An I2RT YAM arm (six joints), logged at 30 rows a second.
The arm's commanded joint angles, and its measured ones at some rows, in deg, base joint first. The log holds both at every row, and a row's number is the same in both.
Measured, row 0: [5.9, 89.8, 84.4, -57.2, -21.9, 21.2]
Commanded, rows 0 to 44: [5.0, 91.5, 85.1, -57.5, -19.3, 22.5]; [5.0, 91.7, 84.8, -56.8, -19.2, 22.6]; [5.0, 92.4, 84.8, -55.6, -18.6, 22.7]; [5.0, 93.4, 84.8, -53.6, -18.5, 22.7]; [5.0, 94.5, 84.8, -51.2, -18.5, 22.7]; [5.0, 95.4, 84.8, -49.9, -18.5, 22.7]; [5.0, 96.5, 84.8, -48.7, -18.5, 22.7]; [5.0, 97.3, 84.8, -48.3, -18.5, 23.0]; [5.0, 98.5, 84.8, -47.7, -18.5, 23.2]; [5.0, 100.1, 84.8, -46.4, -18.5, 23.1]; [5.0, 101.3, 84.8, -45.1, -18.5, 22.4]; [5.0, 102.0, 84.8, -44.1, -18.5, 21.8]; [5.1, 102.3, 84.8, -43.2, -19.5, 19.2]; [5.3, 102.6, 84.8, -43.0, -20.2, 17.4]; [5.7, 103.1, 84.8, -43.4, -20.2, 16.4]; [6.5, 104.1, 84.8, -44.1, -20.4, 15.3]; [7.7, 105.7, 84.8, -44.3, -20.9, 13.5]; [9.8, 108.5, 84.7, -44.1, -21.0, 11.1]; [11.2, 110.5, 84.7, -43.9, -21.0, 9.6]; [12.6, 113.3, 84.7, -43.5, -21.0, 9.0]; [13.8, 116.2, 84.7, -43.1, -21.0, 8.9]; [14.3, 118.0, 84.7, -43.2, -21.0, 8.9]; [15.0, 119.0, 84.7, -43.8, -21.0, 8.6]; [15.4, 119.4, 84.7, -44.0, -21.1, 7.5]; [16.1, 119.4, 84.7, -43.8, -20.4, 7.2]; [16.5, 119.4, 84.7, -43.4, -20.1, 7.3]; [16.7, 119.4, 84.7, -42.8, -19.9, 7.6]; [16.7, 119.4, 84.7, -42.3, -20.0, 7.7]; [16.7, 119.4, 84.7, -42.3, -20.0, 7.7]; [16.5, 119.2, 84.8, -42.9, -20.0, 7.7]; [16.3, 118.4, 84.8, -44.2, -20.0, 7.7]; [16.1, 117.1, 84.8, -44.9, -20.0, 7.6]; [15.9, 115.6, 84.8, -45.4, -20.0, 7.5]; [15.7, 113.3, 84.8, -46.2, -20.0, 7.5]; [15.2, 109.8, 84.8, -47.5, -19.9, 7.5]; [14.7, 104.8, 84.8, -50.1, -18.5, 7.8]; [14.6, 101.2, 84.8, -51.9, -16.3, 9.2]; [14.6, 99.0, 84.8, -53.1, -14.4, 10.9]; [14.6, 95.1, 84.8, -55.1, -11.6, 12.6]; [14.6, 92.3, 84.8, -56.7, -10.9, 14.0]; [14.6, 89.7, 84.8, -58.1, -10.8, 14.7]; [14.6, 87.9, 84.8, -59.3, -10.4, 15.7]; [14.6, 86.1, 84.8, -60.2, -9.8, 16.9]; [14.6, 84.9, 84.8, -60.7, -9.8, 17.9]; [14.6, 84.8, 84.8, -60.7, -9.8, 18.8]
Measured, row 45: [14.7, 87.0, 84.5, -60.2, -13.0, 14.9]
